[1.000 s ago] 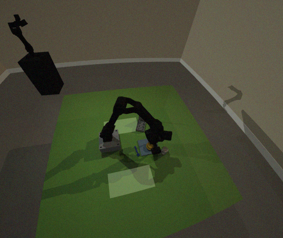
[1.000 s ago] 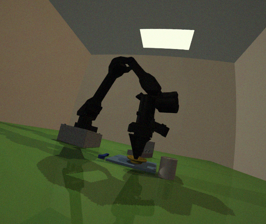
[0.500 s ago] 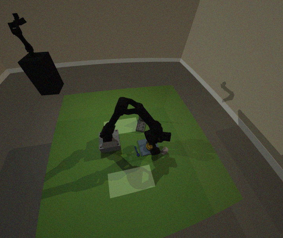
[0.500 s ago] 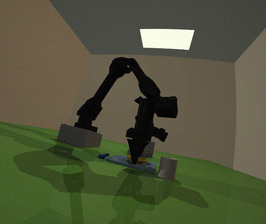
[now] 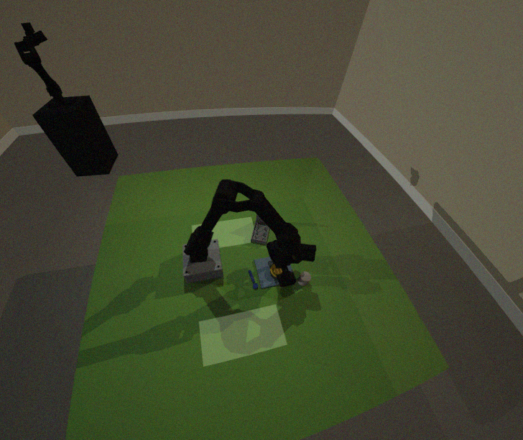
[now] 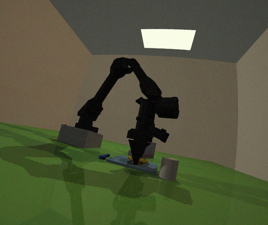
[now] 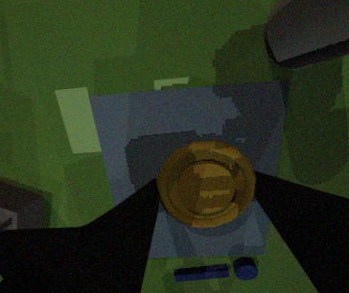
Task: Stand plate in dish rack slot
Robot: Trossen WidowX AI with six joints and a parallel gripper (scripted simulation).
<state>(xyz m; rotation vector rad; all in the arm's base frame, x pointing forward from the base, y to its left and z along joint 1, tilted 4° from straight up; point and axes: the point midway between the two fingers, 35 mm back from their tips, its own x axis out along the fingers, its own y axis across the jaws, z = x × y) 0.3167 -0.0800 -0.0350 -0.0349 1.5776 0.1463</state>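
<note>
Now: the blue flat board 10 mm behind my gripper tip and 10 mm to the left of it. Also, from my gripper tip: yellow plate 10 mm above; pale cylinder 100 mm ahead, 50 mm to the right, 20 mm above; blue spoon 110 mm behind, 30 mm to the right.
</note>
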